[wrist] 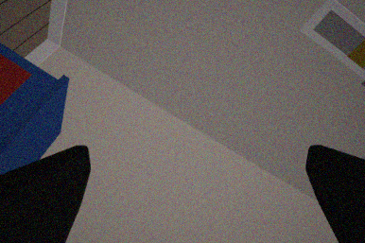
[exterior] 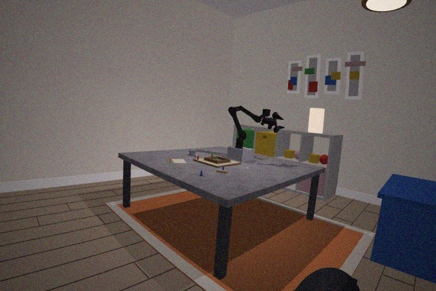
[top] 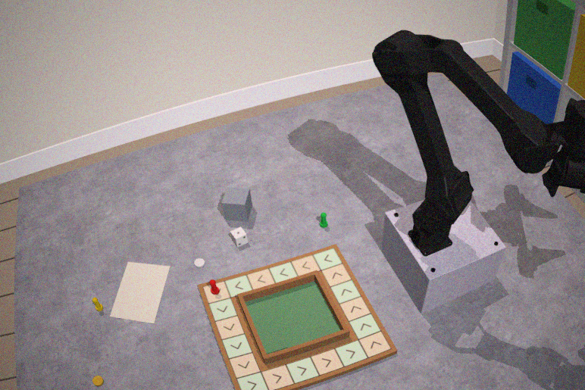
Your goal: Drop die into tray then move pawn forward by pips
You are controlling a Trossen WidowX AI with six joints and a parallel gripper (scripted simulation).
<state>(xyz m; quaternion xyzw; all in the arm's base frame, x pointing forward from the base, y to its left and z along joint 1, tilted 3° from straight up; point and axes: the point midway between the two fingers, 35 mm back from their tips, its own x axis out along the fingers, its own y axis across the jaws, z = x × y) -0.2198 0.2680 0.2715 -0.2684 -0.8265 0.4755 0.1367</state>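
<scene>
My gripper tip is now 55 cm short of the white die, 54 cm to the left of it and 35 cm above it. The rest, counted from my gripper tip: green dice tray: 53 cm ahead, 35 cm below, 30 cm to the right; then green pawn: 51 cm to the right, 38 cm ahead, 34 cm below; then red pawn: 64 cm ahead, 42 cm to the right, 33 cm below.
</scene>
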